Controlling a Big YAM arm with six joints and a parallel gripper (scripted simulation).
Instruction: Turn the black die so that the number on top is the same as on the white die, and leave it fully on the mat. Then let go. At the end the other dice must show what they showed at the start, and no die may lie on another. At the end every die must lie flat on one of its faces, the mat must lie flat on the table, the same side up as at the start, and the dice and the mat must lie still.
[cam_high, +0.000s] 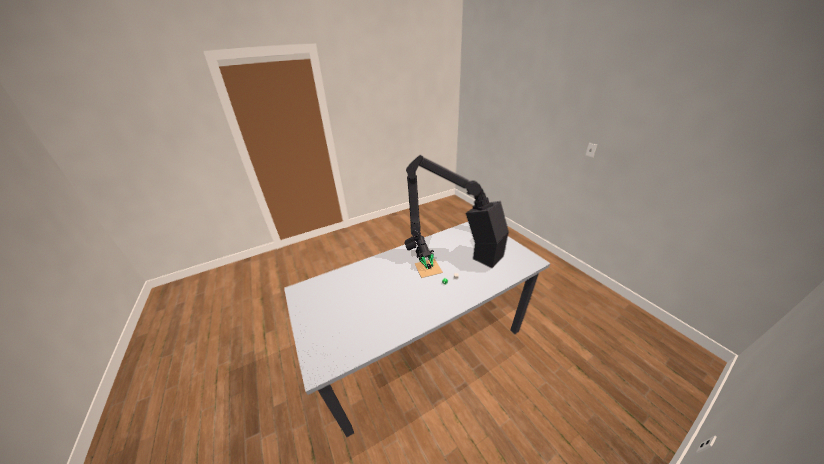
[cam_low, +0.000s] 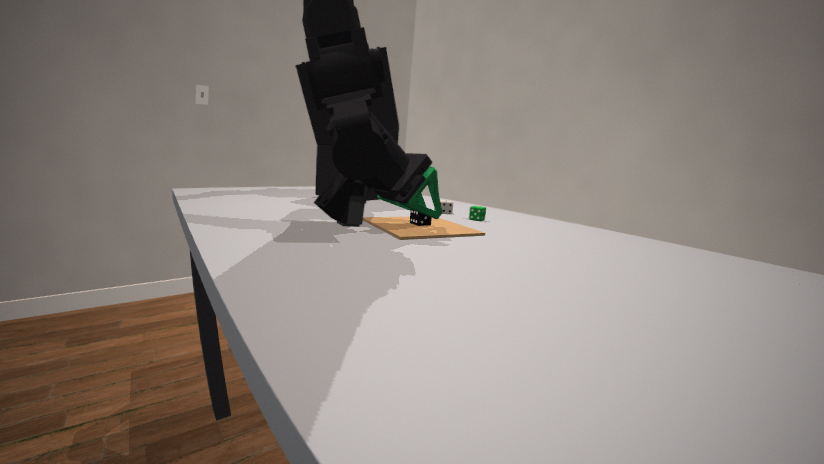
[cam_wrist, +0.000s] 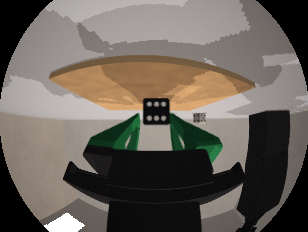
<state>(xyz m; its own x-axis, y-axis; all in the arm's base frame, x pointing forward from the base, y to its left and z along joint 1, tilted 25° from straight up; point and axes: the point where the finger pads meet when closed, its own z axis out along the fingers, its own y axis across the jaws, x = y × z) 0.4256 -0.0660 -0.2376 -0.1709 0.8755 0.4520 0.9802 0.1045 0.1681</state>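
The black die is 10 mm to the right of my hand and 10 mm below it. From my hand the other things lie so: tan mat (10 mm to the right, 20 mm below); then green die (40 mm behind, 140 mm to the left, 10 mm below); then white die (120 mm behind, 130 mm to the left, 10 mm below).
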